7 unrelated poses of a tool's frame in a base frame.
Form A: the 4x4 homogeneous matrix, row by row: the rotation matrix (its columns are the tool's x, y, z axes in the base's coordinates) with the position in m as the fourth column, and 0 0 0 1 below. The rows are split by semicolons.
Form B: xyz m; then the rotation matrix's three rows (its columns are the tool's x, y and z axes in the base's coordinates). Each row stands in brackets. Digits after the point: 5 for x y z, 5 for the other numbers.
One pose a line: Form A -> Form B
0.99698 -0.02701 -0.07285 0.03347; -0.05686 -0.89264 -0.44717 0.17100; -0.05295 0.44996 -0.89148 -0.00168; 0 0 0 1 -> [0.03347 0.17100 -0.00168], [[0.99698 -0.02701 -0.07285], [-0.05686 -0.89264 -0.44717], [-0.05295 0.44996 -0.89148]]
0.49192 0.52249 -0.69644 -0.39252; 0.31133 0.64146 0.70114 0.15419; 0.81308 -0.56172 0.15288 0.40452; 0 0 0 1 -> [-0.39252 0.15419 0.40452], [[0.49192 0.52249 -0.69644], [0.31133 0.64146 0.70114], [0.81308 -0.56172 0.15288]]
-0.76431 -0.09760 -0.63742 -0.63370; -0.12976 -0.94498 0.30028 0.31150; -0.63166 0.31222 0.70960 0.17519; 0 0 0 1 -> [-0.63370 0.31150 0.17519], [[-0.76431 -0.09760 -0.63742], [-0.12976 -0.94498 0.30028], [-0.63166 0.31222 0.70960]]
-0.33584 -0.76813 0.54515 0.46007; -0.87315 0.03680 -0.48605 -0.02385; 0.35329 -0.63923 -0.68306 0.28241; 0 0 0 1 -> [0.46007 -0.02385 0.28241], [[-0.33584 -0.76813 0.54515], [-0.87315 0.03680 -0.48605], [0.35329 -0.63923 -0.68306]]
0.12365 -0.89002 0.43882 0.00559; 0.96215 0.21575 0.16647 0.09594; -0.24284 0.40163 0.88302 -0.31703; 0 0 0 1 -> [0.00559 0.09594 -0.31703], [[0.12365 -0.89002 0.43882], [0.96215 0.21575 0.16647], [-0.24284 0.40163 0.88302]]
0.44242 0.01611 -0.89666 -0.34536; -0.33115 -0.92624 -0.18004 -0.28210; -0.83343 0.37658 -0.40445 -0.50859; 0 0 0 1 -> [-0.34536 -0.28210 -0.50859], [[0.44242 0.01611 -0.89666], [-0.33115 -0.92624 -0.18004], [-0.83343 0.37658 -0.40445]]
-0.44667 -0.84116 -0.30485 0.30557; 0.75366 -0.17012 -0.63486 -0.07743; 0.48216 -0.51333 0.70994 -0.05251; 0 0 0 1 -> [0.30557 -0.07743 -0.05251], [[-0.44667 -0.84116 -0.30485], [0.75366 -0.17012 -0.63486], [0.48216 -0.51333 0.70994]]
